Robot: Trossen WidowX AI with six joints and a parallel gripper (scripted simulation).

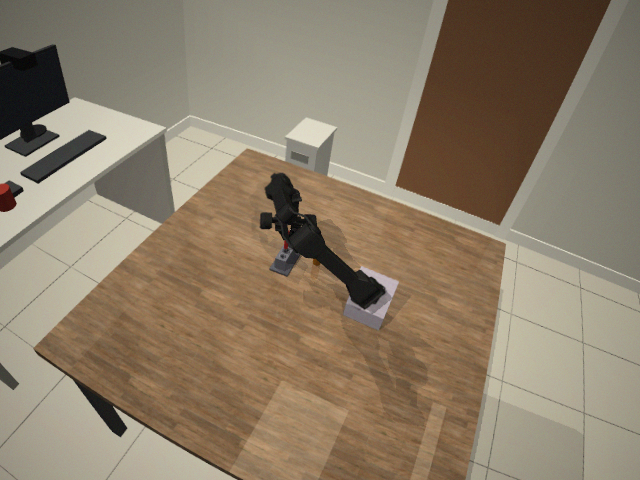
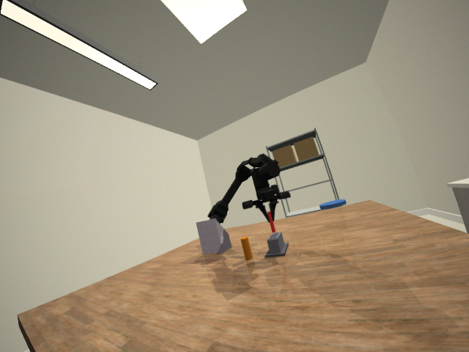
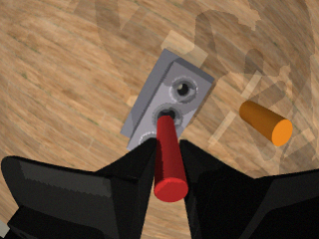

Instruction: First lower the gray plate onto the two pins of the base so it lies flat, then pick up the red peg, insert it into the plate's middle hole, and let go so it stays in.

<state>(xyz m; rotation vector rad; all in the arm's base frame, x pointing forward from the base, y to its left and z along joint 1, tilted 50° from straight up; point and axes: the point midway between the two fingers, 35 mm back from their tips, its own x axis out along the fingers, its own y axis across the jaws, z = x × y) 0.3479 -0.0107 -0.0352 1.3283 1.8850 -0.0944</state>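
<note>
Now: gripper tip 70 mm above the gray plate. From my gripper tip the other things lie so: orange cylinder: 100 mm behind, 70 mm to the right, 70 mm below; dark base: 110 mm below; red peg: right at my gripper tip.
</note>
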